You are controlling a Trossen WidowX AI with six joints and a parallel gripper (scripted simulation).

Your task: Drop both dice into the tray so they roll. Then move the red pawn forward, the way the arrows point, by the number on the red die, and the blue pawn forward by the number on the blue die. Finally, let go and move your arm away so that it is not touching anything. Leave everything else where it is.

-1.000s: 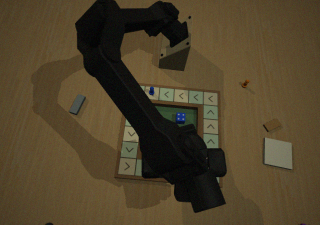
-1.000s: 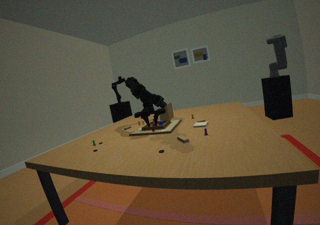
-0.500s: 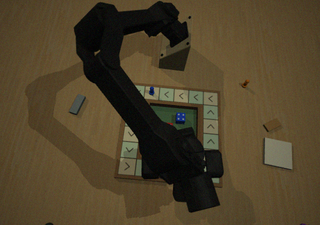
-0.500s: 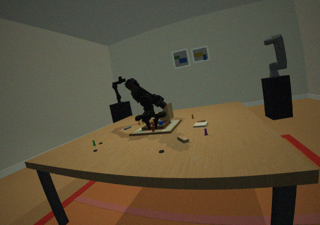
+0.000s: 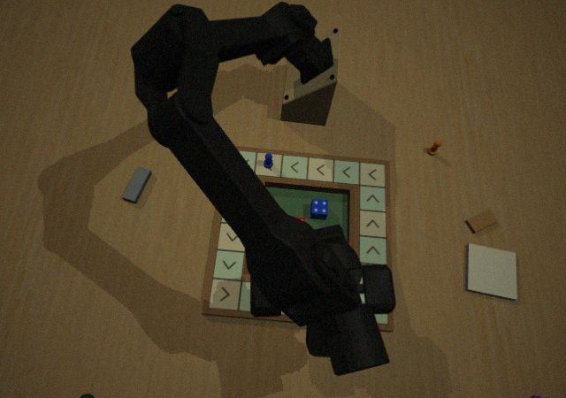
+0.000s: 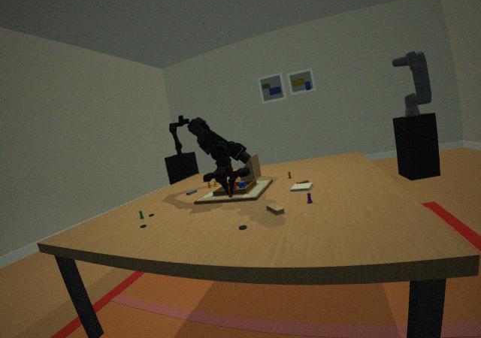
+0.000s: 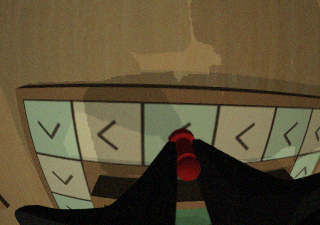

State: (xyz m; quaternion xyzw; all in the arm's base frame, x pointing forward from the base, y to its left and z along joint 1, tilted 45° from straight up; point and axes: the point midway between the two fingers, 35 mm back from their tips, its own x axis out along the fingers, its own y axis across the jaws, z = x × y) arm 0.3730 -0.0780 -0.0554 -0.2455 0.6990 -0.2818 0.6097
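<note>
Right now the blue pawn is 23 cm behind my gripper tip, 6 cm to the right of it and 1 cm above it. Also, from my gripper tip: white card (4 cm behind, 29 cm to the left, 2 cm below); green tray (11 cm behind, 1 cm to the right, 2 cm below); red pawn (1 cm above).
</note>
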